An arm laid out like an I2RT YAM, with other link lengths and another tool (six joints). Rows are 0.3 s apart.
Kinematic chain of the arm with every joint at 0, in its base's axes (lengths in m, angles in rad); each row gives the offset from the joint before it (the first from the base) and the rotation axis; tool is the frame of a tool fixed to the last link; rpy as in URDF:
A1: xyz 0 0 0.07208 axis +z
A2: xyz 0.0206 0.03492 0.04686 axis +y
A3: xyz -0.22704 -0.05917 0 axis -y
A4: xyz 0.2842 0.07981 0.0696 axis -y
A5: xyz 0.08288 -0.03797 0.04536 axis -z
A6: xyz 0.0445 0 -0.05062 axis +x
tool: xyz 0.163 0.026 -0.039 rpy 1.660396 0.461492 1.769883
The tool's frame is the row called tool.
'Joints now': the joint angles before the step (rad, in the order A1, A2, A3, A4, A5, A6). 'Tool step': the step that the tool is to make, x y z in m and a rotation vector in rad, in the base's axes. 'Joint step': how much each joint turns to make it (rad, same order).
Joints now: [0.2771, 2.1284, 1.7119, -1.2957, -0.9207, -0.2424]
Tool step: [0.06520, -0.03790, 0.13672, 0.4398, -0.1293, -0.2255]
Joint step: [-0.2189, -0.1165, 0.0783, -0.0139, -0.4105, -0.0243]
